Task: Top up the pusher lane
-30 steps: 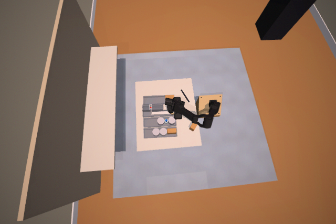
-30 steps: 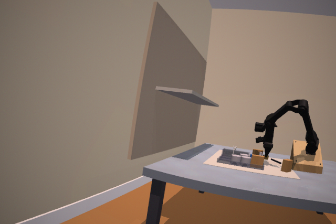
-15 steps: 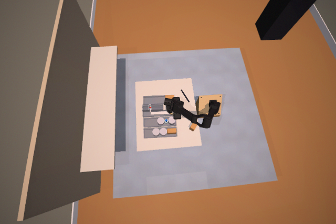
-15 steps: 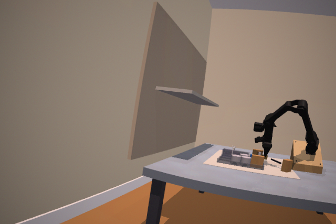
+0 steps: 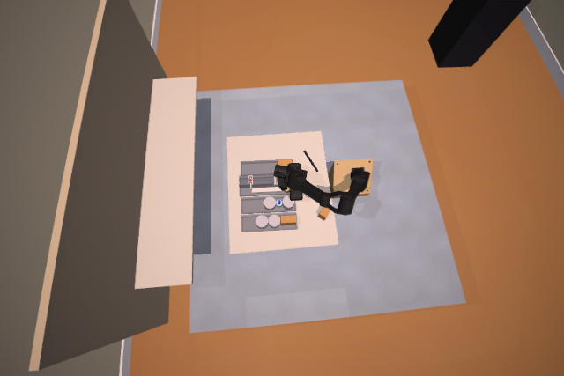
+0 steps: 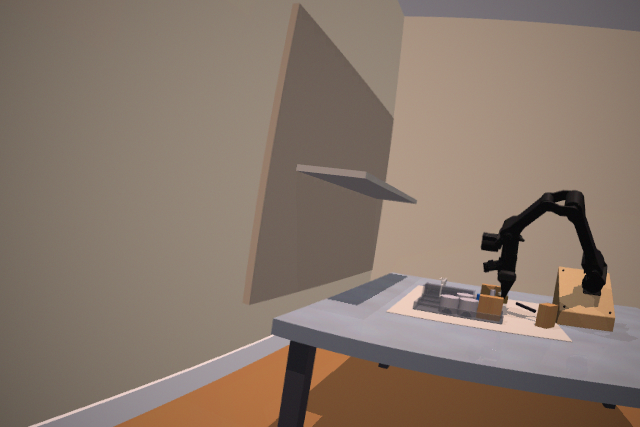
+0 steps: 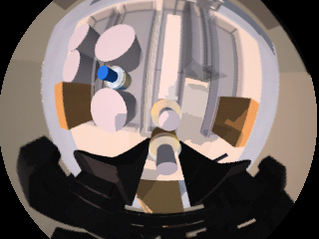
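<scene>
The sprung lane lies 170 mm ahead of my gripper tip, 30 mm to the right of it and 30 mm below it. The rest, counted from my gripper tip: black rod 110 mm behind, 150 mm to the right, 40 mm below; pusher plate 150 mm ahead, 30 mm to the right.
</scene>
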